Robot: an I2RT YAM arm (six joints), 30 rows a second.
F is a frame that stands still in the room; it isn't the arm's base.
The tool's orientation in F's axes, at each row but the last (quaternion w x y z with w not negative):
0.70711, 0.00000, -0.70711, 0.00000
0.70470, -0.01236, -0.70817, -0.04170
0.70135, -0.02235, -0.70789, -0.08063
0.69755, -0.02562, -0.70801, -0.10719
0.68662, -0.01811, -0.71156, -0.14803
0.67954, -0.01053, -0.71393, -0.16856
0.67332, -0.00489, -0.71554, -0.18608
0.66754, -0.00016, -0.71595, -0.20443
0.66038, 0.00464, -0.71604, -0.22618
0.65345, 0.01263, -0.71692, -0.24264
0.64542, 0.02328, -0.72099, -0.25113
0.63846, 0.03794, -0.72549, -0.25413
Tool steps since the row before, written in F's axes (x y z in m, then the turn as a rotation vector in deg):
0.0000, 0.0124, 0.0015, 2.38, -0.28, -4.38
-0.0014, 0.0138, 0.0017, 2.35, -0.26, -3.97
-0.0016, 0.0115, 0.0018, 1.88, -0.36, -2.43
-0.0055, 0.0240, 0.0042, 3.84, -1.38, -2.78
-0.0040, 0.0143, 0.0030, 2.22, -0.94, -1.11
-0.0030, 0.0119, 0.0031, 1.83, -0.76, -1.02
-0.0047, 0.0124, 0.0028, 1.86, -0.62, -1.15
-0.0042, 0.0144, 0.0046, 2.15, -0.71, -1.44
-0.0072, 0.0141, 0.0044, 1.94, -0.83, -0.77
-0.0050, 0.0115, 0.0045, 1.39, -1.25, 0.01
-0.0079, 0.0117, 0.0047, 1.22, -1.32, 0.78
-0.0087, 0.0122, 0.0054, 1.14, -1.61, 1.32
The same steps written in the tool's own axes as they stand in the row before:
0.0015, 0.0124, 0.0000, -4.38, -0.28, -2.38
0.0011, 0.0137, 0.0024, -3.97, -0.25, -2.35
0.0009, 0.0113, 0.0033, -2.42, -0.28, -1.90
0.0016, 0.0229, 0.0099, -2.70, -0.96, -4.02
0.0006, 0.0133, 0.0072, -1.05, -0.60, -2.36
0.0007, 0.0112, 0.0059, -0.97, -0.50, -1.94
0.0001, 0.0111, 0.0078, -1.13, -0.40, -1.93
0.0009, 0.0134, 0.0081, -1.42, -0.48, -2.23
0.0008, 0.0120, 0.0112, -0.72, -0.43, -2.08
0.0011, 0.0103, 0.0084, 0.23, -0.68, -1.73
0.0014, 0.0098, 0.0111, 0.99, -0.49, -1.62
0.0018, 0.0105, 0.0118, 1.60, -0.54, -1.67

